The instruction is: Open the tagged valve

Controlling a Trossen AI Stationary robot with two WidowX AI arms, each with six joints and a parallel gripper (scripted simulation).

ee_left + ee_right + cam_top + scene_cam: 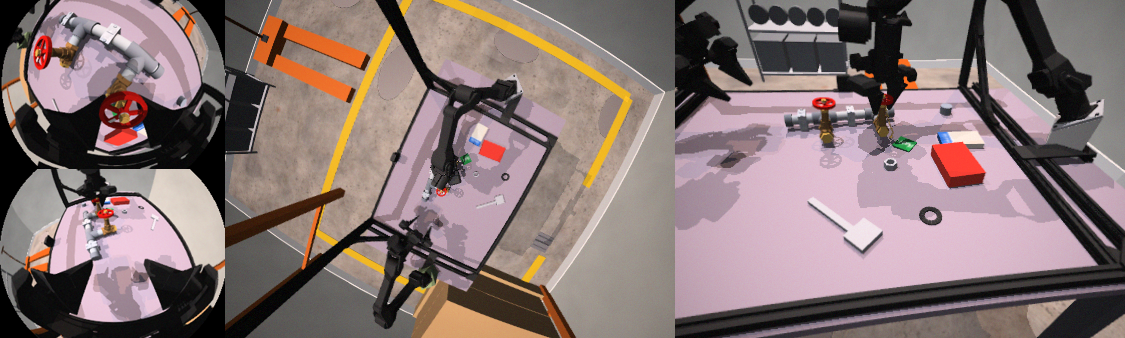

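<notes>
The green tag is 60 mm ahead of my left hand, 40 mm to the left of it and 100 mm below it. Round my left hand: red block (170 mm ahead, 140 mm to the left, 90 mm below); then grey nut (150 mm ahead, 10 mm to the right, 90 mm below); then flat grey wrench (300 mm ahead, 120 mm to the right, 100 mm below).
</notes>
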